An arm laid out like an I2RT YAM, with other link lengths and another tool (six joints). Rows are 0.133 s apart.
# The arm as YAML. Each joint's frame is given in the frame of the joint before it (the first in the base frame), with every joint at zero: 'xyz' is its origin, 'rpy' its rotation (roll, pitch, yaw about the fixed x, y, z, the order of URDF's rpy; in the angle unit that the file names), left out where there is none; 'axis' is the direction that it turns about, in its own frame. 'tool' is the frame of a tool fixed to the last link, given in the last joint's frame.
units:
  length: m
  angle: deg
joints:
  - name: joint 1
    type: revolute
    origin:
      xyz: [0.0, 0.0, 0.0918]
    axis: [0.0, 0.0, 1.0]
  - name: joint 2
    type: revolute
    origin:
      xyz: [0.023, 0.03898, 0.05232]
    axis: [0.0, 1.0, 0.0]
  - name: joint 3
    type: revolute
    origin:
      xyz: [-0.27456, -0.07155, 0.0]
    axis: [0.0, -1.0, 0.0]
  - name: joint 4
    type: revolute
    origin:
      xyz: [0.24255, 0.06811, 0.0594]
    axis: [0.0, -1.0, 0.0]
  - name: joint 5
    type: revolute
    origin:
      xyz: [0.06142, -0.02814, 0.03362]
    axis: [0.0, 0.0, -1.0]
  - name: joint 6
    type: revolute
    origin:
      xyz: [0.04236, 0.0, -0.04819]
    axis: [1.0, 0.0, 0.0]
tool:
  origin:
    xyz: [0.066, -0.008, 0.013]
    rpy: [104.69, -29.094, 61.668]
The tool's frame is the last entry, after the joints.
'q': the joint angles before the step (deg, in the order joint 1, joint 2, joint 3, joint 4, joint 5, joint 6). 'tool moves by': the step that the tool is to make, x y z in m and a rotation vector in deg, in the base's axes. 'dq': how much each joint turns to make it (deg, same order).
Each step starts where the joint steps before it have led.
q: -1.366 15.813 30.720 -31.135 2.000 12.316
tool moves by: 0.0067 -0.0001 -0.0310 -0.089 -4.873 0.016
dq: 0.034 -5.685 -10.388 9.576 0.011 0.029
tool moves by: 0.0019 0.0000 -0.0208 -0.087 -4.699 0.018
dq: 0.011 -5.807 -7.521 6.413 -0.010 0.020
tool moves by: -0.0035 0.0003 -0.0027 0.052 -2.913 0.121
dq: -0.012 -4.145 -1.990 0.752 -0.143 0.107
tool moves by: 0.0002 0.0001 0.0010 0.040 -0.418 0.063
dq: -0.017 -0.009 -0.052 0.459 -0.083 0.045
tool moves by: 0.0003 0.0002 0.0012 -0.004 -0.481 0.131
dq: -0.063 0.023 -0.059 0.564 -0.194 -0.003
